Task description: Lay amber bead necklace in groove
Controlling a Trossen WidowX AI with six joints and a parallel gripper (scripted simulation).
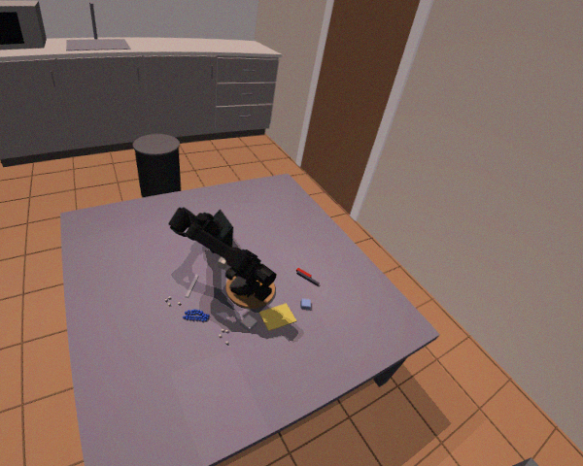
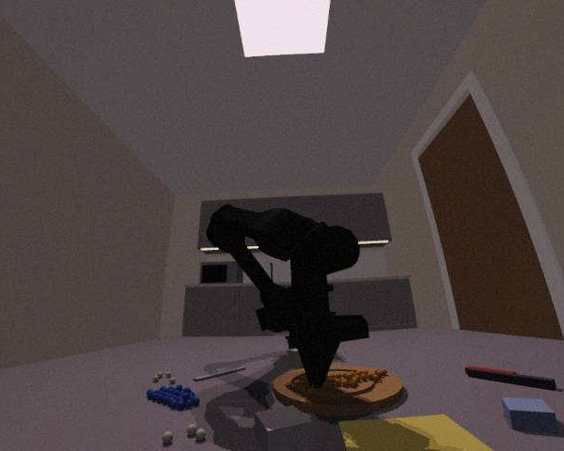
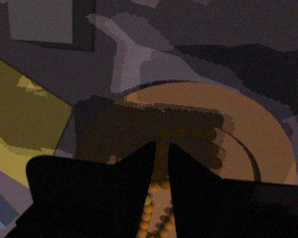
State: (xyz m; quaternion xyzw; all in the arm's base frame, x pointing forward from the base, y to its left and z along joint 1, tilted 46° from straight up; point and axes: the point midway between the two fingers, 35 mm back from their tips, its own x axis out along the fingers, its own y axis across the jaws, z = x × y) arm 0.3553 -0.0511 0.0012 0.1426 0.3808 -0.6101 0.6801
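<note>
The round wooden bead board is 4 cm to the left of my gripper tip, 4 cm behind it and 1 cm below it. The rest, counted from my gripper tip: grey block (11 cm ahead, 6 cm to the right); yellow pad (13 cm ahead, 6 cm to the left, 1 cm below); thin rod (16 cm to the right, 16 cm behind, 1 cm below).
</note>
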